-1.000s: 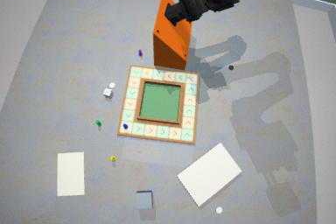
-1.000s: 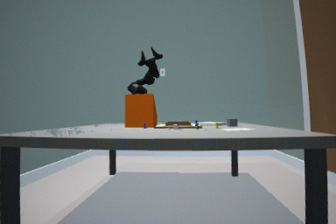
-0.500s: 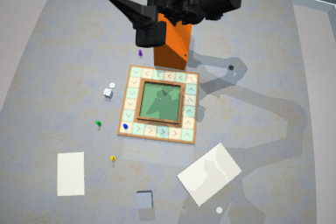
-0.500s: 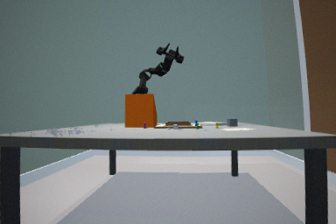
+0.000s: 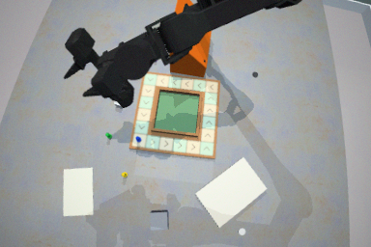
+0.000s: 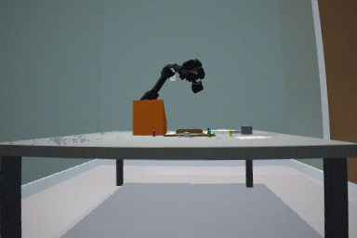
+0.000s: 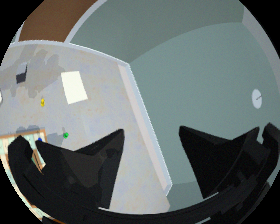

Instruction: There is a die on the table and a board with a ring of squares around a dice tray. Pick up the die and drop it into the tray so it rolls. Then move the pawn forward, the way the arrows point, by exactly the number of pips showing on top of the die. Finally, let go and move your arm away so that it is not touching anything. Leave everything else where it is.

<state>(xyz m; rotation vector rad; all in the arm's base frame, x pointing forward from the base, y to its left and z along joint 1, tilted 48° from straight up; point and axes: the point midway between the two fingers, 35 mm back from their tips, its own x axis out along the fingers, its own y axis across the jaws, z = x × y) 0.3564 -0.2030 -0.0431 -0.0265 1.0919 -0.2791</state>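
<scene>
Right now my gripper tip is 70 mm past the white die, 10 mm to the right of it and 290 mm above it. The rest, counted from my gripper tip: green pawn: 50 mm ahead, 10 mm to the left, 290 mm below; blue pawn: 40 mm ahead, 120 mm to the left, 270 mm below; yellow pawn: 160 mm ahead, 100 mm to the left, 290 mm below.
</scene>
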